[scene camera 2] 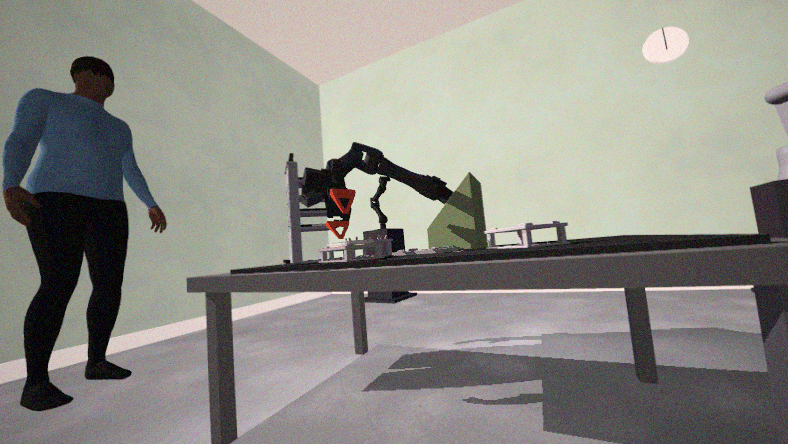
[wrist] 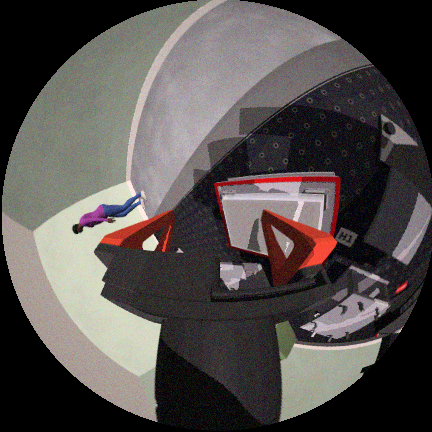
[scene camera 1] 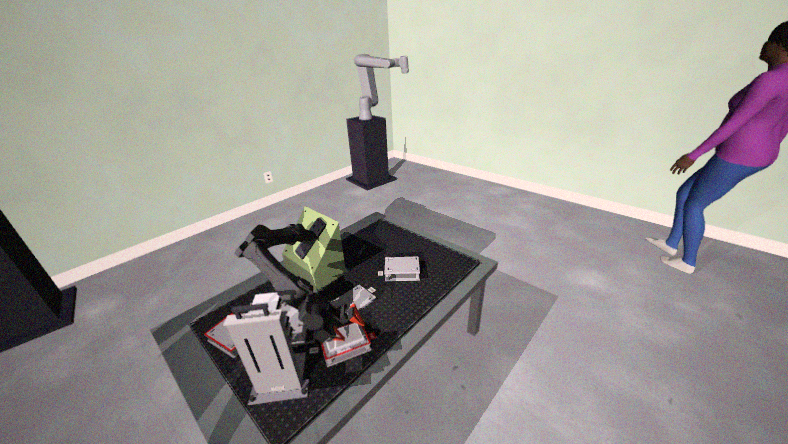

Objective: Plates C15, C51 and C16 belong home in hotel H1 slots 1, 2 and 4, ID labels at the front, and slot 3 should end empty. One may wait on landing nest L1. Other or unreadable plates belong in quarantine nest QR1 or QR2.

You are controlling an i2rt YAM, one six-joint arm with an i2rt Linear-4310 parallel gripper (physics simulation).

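Pixels of known places: gripper, fingertip midpoint: [scene camera 2: 343,226] [wrist: 217,214] [scene camera 1: 354,332]; arm's base, origin of the base link: [scene camera 2: 455,203] [scene camera 1: 311,238].
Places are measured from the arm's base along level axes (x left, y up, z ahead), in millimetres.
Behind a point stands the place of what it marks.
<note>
The grey hotel H1 [scene camera 1: 261,352] {x -406, y 16, z 487 mm} [scene camera 2: 293,209] {x -335, y -10, z 520 mm} stands at the near end of the table; its H1 label [wrist: 346,237] {x -240, y -183, z 420 mm} shows in the wrist view. Its slot contents are largely hidden. A pale plate [scene camera 1: 351,333] {x -114, y -129, z 491 mm} [wrist: 240,220] {x -110, y -129, z 498 mm} sits on a red-rimmed nest [scene camera 1: 346,355] {x -162, y -179, z 522 mm} [wrist: 336,200] {x -227, y -143, z 493 mm} beside the hotel; no ID is readable. My gripper [scene camera 1: 348,324] {x -118, y -89, z 525 mm} [scene camera 2: 340,215] {x -118, y -89, z 525 mm} [wrist: 217,214] {x -118, y -89, z 525 mm} is open and empty, above that nest, with one finger in front of the plate in the wrist view. Another red-rimmed nest [scene camera 1: 218,337] {x -494, y -143, z 162 mm} is partly behind the hotel. A white nest [scene camera 1: 401,265] {x 286, y -133, z 310 mm} [scene camera 2: 526,234] {x 315, y -154, z 396 mm} stands farther along the table.
A green wedge-shaped block [scene camera 1: 328,264] {x 12, y -94, z 114 mm} [scene camera 2: 468,215] {x 84, y -66, z 103 mm} stands by the arm's base. A flat pale piece [scene camera 1: 363,296] {x 53, y -172, z 323 mm} lies on the black mat [scene camera 1: 441,275] {x 415, y -183, z 447 mm} between the gripper and the white nest. A person in purple [scene camera 1: 755,121] [wrist: 92,216] and one in blue [scene camera 2: 79,143] stand away from the table.
</note>
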